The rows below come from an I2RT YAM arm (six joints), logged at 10 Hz.
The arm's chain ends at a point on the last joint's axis. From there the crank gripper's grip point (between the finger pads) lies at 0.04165 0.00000 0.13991 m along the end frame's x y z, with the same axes.
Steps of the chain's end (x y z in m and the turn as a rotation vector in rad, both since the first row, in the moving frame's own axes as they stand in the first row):
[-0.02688 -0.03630 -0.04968 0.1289 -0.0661 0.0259]
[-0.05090 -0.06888 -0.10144 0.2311 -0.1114 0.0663]
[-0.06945 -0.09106 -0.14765 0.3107 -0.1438 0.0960]
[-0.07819 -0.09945 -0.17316 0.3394 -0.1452 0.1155]
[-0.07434 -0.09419 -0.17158 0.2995 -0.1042 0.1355]
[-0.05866 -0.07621 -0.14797 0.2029 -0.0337 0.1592]
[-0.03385 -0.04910 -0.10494 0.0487 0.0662 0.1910]
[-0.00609 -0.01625 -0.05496 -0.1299 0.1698 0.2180]
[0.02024 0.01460 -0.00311 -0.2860 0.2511 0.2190]
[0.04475 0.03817 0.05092 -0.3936 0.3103 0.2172]
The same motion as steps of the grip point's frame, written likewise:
[-0.03597 -0.05349 -0.04833 0.1289 -0.0661 0.0259]
[-0.06559 -0.09915 -0.10111 0.2311 -0.1114 0.0663]
[-0.08770 -0.13158 -0.14929 0.3107 -0.1438 0.0960]
[-0.09600 -0.14324 -0.17587 0.3394 -0.1452 0.1155]
[-0.08642 -0.13136 -0.17345 0.2995 -0.1042 0.1355]
[-0.06162 -0.09824 -0.14886 0.2029 -0.0337 0.1592]
[-0.02485 -0.04702 -0.10796 0.0487 0.0662 0.1910]
[0.01376 0.01270 -0.06568 -0.1299 0.1698 0.2180]
[0.04767 0.06449 -0.02449 -0.2860 0.2511 0.2190]
[0.07729 0.10126 0.01975 -0.3936 0.3103 0.2172]

